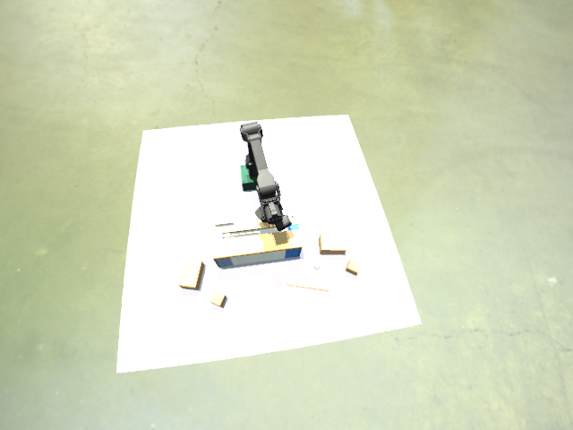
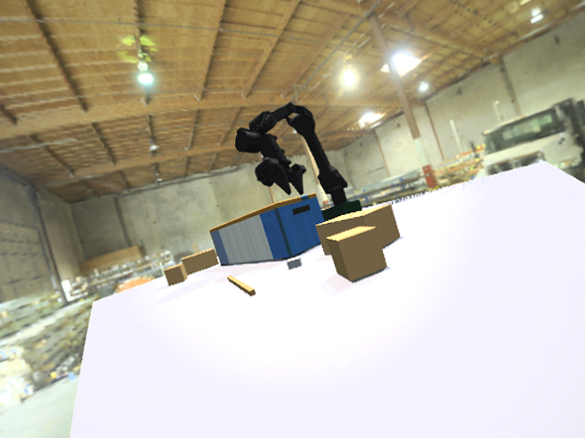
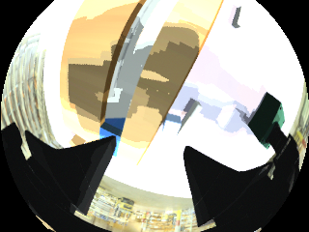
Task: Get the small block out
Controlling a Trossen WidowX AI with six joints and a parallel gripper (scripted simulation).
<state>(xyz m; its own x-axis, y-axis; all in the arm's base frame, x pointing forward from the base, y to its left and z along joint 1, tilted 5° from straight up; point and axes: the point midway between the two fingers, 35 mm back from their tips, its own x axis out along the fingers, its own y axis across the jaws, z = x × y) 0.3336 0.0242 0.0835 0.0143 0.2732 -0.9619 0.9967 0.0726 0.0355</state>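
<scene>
My gripper tip is now 30 mm past the blue piece, 60 mm to the right of it and 130 mm above it. Also, from my gripper tip: small grey block 220 mm ahead, 100 mm to the left, 140 mm below; then clear-fronted box 10 mm ahead, 130 mm to the right, 80 mm below; then thin tan stick 300 mm ahead, 30 mm to the left, 140 mm below.
</scene>
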